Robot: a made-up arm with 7 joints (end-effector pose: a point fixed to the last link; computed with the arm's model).
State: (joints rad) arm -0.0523 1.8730 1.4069 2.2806 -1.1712 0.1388 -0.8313
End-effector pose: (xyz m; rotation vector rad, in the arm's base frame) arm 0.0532 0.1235 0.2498 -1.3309 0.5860 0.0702
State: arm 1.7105 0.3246 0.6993 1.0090 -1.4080 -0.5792 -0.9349
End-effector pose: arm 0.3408 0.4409 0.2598 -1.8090 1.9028 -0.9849
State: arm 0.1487 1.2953 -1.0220 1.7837 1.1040 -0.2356 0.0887
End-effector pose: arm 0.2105 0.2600 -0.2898 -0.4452 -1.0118 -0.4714
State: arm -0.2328 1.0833 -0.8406 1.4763 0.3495 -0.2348 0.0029
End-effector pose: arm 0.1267 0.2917 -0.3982 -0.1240 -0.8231 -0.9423
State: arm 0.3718 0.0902 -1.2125 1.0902 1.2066 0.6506 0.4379
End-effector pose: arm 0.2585 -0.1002 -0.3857 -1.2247 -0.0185 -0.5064
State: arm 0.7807 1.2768 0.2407 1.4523 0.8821 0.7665 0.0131
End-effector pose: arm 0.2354 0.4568 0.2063 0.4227 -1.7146 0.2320
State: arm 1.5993 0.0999 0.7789 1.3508 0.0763 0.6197 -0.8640
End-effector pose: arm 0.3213 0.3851 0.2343 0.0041 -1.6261 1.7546
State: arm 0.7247 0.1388 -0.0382 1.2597 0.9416 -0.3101 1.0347
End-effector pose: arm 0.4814 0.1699 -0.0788 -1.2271 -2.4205 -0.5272
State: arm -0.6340 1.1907 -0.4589 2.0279 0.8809 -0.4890 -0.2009
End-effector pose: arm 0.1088 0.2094 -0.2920 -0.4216 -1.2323 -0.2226
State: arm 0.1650 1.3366 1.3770 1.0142 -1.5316 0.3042 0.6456
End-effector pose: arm 0.0264 0.6315 0.1642 1.6890 -0.0398 0.2928
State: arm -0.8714 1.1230 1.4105 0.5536 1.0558 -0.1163 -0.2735
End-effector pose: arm -0.0509 0.7035 -0.0784 1.3637 -1.2644 1.3147
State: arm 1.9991 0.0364 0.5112 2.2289 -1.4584 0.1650 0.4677
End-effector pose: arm -0.0217 0.2573 0.2359 -1.7325 2.2035 -1.2734
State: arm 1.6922 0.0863 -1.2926 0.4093 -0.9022 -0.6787 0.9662
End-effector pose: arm 0.5782 0.0553 0.1062 0.9853 -0.1658 -2.5359
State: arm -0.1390 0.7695 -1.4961 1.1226 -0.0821 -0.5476 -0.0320
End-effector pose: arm -0.0484 0.2131 -0.5034 -0.7274 -0.6722 -1.4357
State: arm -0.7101 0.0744 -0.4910 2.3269 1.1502 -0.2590 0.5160
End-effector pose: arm 0.1141 0.0225 -0.1862 -1.6635 -1.5584 0.6439
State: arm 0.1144 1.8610 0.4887 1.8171 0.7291 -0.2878 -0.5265
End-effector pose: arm 0.2529 0.2803 0.2295 1.0364 -2.6077 -0.6391
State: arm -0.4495 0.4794 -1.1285 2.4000 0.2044 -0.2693 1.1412
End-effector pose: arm 0.0285 -0.0271 -0.1565 -2.1998 -1.3261 -1.3362
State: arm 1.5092 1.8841 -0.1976 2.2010 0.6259 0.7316 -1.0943
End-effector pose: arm 0.0369 0.2305 0.2549 -2.0352 2.0732 -0.8051
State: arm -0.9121 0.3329 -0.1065 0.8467 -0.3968 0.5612 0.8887
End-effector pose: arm -0.2294 0.2666 -0.4827 -0.5094 0.8769 -0.3320
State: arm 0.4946 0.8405 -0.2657 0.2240 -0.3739 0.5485 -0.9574
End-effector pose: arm 0.2568 0.5611 -0.3299 2.0101 0.0017 -0.2491
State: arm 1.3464 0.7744 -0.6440 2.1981 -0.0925 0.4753 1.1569
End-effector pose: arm 0.2173 0.0799 0.1656 0.5596 -1.4375 -2.0276
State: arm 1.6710 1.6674 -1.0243 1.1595 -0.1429 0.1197 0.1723
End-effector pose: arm 0.1964 0.5621 0.1749 1.6977 -1.0274 -0.4300
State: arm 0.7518 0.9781 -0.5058 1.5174 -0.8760 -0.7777 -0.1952
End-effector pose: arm 0.4093 0.2889 -0.0234 1.1463 -2.0018 -2.0894
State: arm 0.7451 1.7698 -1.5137 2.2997 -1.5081 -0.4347 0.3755
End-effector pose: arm 0.1618 0.2406 -0.1550 -0.5558 0.1373 2.8888
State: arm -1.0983 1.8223 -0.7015 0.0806 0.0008 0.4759 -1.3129
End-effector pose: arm 0.1284 0.7181 0.0432 -1.7964 -0.5360 2.0181
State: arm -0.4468 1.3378 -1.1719 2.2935 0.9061 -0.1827 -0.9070
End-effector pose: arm -0.0157 0.1422 -0.2512 -0.0666 -0.5796 -0.1710
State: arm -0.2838 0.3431 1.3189 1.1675 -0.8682 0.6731 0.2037
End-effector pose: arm -0.0091 0.5381 -0.2966 1.0668 0.1152 0.5636
